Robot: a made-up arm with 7 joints. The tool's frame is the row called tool.
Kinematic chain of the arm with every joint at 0, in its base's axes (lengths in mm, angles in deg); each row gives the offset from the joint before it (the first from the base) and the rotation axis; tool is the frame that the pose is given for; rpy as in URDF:
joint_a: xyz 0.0 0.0 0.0 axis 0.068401 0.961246 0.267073
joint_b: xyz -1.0 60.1 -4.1 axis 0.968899 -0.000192 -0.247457
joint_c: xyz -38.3 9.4 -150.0 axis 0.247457 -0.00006 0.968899
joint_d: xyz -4.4 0.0 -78.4 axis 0.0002 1 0.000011
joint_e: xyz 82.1 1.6 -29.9 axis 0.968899 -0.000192 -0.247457
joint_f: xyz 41.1 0.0 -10.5 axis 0.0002 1 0.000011
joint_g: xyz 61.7 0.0 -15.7 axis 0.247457 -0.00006 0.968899
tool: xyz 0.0 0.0 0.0 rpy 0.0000 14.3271 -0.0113
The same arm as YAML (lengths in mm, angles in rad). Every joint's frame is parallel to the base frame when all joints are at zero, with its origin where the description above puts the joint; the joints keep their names.
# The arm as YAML. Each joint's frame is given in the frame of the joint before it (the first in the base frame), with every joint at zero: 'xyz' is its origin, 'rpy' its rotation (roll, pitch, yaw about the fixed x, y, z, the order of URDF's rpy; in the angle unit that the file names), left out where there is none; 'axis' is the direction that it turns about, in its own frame. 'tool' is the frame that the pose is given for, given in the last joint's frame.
units:
  length: mm
  angle: rad
joints:
  - name: joint_a
    type: revolute
    origin:
      xyz: [0.0, 0.0, 0.0]
    axis: [0.068403, 0.961235, 0.26711]
  - name: joint_b
    type: revolute
    origin:
      xyz: [-1.0, 60.1, -4.1]
    axis: [0.968889, -0.0002, -0.247497]
  - name: joint_c
    type: revolute
    origin:
      xyz: [-38.3, 9.4, -150.0]
    axis: [0.247497, -0.0001, 0.968889]
  - name: joint_d
    type: revolute
    origin:
      xyz: [-4.4, 0.0, -78.4]
    axis: [0.0002, 1.0, 0.0]
  - name: joint_e
    type: revolute
    origin:
      xyz: [82.1, 1.6, -29.9]
    axis: [0.968889, -0.0002, -0.247497]
  - name: joint_f
    type: revolute
    origin:
      xyz: [41.1, 0.0, -10.5]
    axis: [0.0002, 1.0, 0.0]
  - name: joint_g
    type: revolute
    origin:
      xyz: [61.7, 0.0, -15.7]
    axis: [0.247497, -0.0001, 0.968889]
tool:
  origin:
    xyz: [0.0, 0.0, 0.0]
    rpy: [0.0, 0.2501, -0.0002]

